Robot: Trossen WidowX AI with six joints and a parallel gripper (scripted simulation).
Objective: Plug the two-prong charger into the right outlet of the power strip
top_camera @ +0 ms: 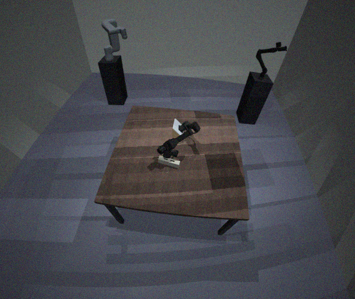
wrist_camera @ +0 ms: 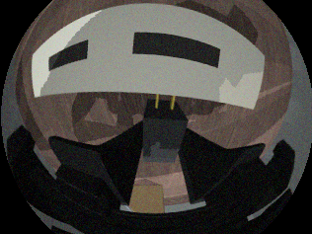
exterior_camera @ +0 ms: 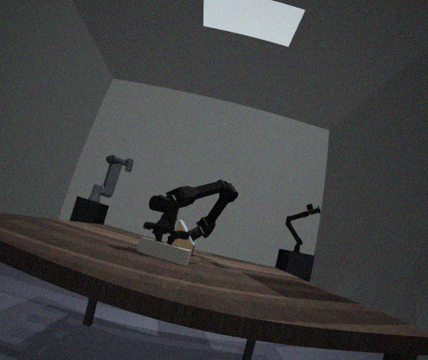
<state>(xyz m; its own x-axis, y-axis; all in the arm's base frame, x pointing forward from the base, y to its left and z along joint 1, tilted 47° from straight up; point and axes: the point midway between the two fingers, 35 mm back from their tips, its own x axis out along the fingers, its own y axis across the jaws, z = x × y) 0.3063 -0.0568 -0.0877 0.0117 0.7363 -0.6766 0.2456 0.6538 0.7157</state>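
Right now my gripper tip is 2 cm short of the dark two-prong charger and 1 cm below it.
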